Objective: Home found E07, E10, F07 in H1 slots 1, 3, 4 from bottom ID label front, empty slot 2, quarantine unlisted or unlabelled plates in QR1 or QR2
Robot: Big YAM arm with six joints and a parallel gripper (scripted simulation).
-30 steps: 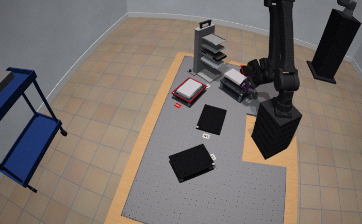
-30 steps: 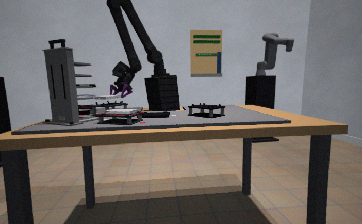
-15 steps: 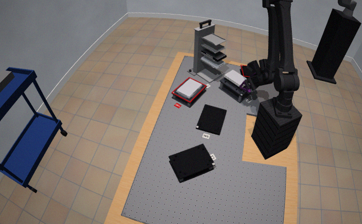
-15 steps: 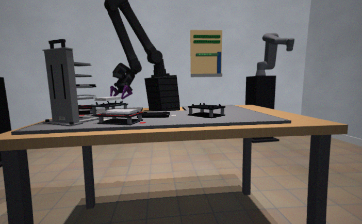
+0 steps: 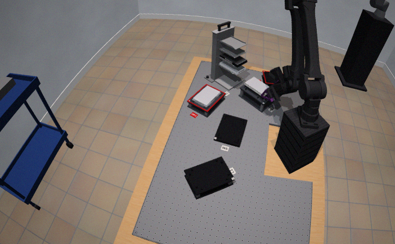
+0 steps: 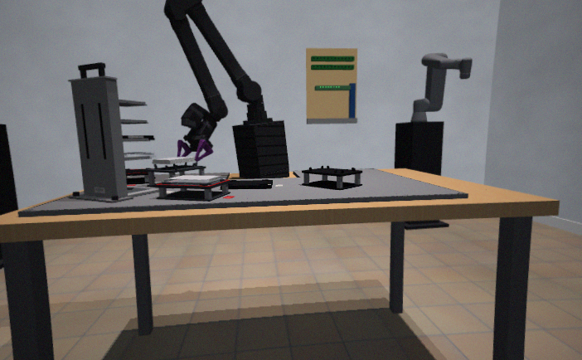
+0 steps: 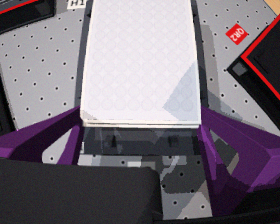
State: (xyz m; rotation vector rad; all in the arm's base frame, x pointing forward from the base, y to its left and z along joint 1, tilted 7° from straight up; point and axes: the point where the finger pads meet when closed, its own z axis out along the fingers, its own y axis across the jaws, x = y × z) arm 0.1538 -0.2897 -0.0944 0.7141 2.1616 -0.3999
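Now: the regrip nest 40 mm ahead of my hand, 30 mm to the right of it and 30 mm below it. Round my hand: RG label: 40 mm behind, 30 mm to the left, 90 mm below; then QR2 label: 20 mm ahead, 190 mm to the right, 90 mm below; then H1 deck label: 210 mm ahead, 40 mm to the right, 90 mm below.
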